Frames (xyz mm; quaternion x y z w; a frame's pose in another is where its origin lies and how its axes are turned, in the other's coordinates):
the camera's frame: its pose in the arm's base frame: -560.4 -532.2 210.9 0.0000 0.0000 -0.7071 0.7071
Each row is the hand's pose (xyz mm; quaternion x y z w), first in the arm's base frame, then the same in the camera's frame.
Working: the arm's base frame: its pose in the camera's frame: -532.2 560.4 -210.9 0.0000 0.0000 0.7071 0.7071

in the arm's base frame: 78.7 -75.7 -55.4 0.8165 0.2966 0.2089 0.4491
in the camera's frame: -456.5 639.1 -266.3 0.3676 0.7871 0.4653 0.1698
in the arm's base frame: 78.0 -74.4 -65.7 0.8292 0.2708 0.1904 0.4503
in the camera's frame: -457.8 638.4 -276.6 0.3949 0.7778 0.4531 0.1838
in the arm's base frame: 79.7 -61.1 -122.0 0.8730 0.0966 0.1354 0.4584
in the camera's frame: -471.1 640.1 -332.9 0.5490 0.6856 0.4199 0.2284
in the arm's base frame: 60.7 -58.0 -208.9 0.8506 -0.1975 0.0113 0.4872
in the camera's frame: -474.2 621.1 -419.8 0.7411 0.4618 0.3525 0.3365
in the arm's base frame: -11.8 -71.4 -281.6 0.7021 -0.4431 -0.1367 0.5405
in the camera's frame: -460.8 548.6 -492.5 0.8097 0.1831 0.2855 0.4788
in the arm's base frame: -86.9 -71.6 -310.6 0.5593 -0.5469 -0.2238 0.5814
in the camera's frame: -460.6 473.5 -521.5 0.7822 0.0088 0.2529 0.5694
